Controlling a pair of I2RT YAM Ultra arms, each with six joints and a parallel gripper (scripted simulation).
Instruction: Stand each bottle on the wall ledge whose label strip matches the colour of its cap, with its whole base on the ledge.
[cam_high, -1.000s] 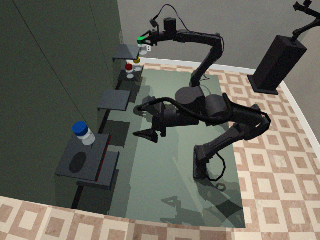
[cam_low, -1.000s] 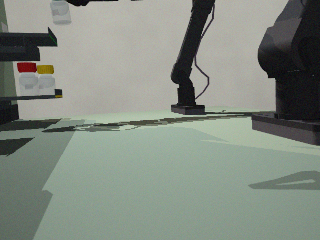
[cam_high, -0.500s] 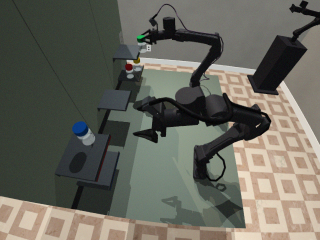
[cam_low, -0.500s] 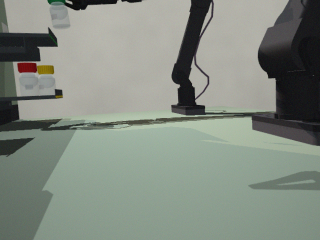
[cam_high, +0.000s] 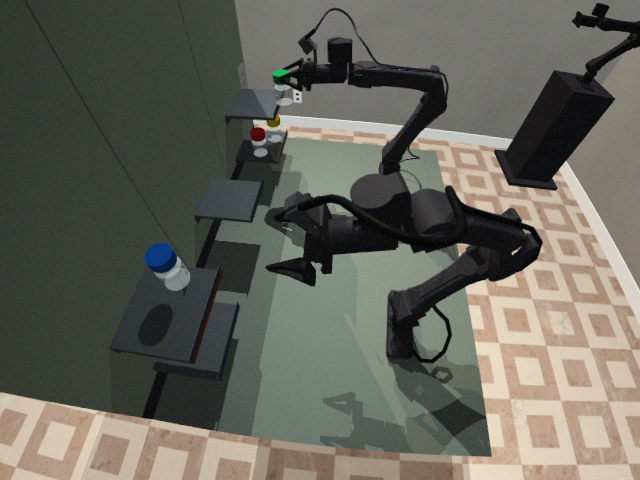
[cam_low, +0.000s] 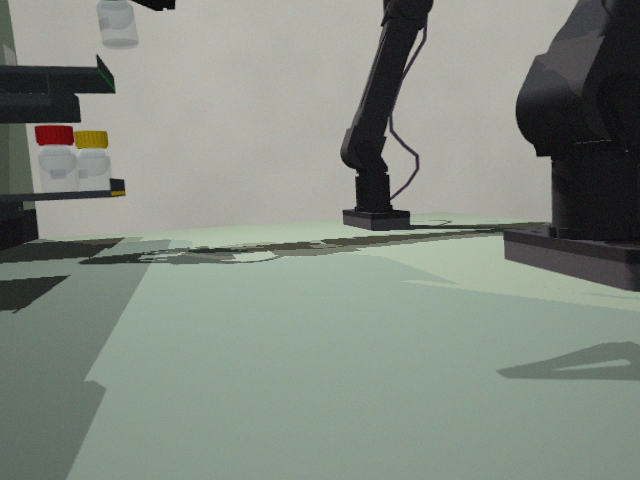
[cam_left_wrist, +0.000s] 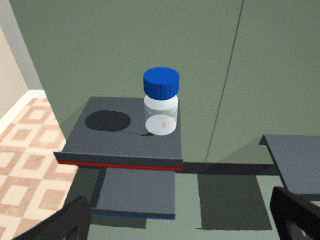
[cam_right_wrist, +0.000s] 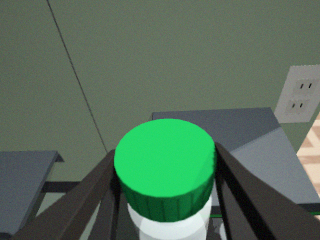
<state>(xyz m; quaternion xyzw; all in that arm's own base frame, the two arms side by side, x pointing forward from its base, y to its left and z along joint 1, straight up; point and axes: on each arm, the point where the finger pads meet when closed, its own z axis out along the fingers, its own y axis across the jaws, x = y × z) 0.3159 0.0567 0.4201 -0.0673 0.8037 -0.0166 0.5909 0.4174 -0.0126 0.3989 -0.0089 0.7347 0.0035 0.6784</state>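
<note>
Right now my left hand is 23 cm short of the blue-capped bottle, 1 cm to the right of it and 11 cm above it. The rest, counted from my left hand: red-capped bottle (21 cm ahead, 66 cm to the right, 30 cm below); then green-capped bottle (10 cm ahead, 66 cm to the right, 7 cm below); then yellow-capped bottle (17 cm ahead, 76 cm to the right, 30 cm below).
</note>
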